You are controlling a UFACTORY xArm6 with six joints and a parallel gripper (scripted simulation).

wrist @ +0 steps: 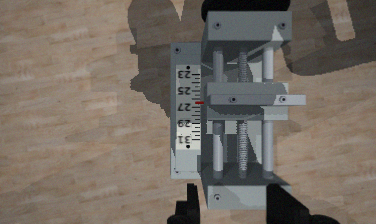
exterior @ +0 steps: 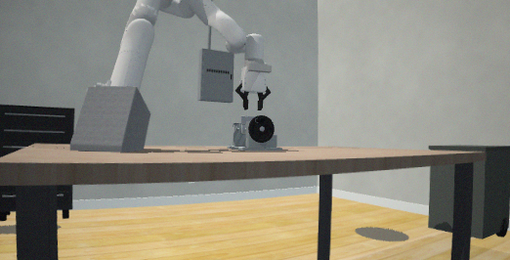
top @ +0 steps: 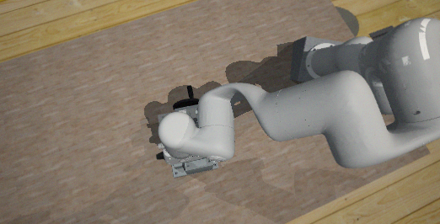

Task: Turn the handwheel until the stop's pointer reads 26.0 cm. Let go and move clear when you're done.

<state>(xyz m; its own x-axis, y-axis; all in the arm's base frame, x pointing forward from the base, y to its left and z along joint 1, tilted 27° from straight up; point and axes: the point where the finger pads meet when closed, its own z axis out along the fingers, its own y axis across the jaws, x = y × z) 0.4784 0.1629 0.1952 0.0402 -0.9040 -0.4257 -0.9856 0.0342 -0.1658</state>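
My gripper is now 200 mm to the left of the handwheel, 80 mm above it and 40 mm past it. Also, from my hand: stop carriage: 80 mm to the right, 80 mm below, 20 mm behind.
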